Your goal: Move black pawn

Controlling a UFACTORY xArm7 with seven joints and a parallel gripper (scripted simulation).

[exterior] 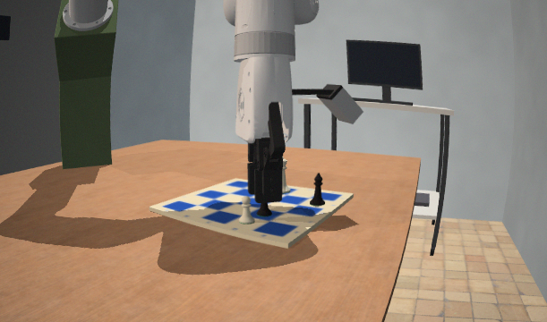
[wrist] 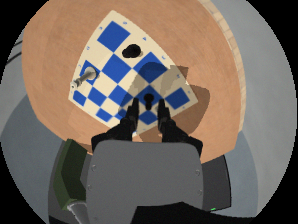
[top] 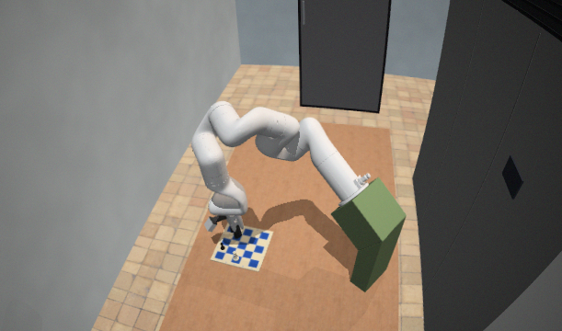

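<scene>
Right now my hand is 30 mm above the black pawn. The rest, counted from my hand: white pawn (30 mm to the right, 30 mm below, 10 mm behind); then chessboard (50 mm to the left, 50 mm below, 30 mm behind); then black bishop (60 mm to the left, 60 mm ahead, 20 mm below).
</scene>
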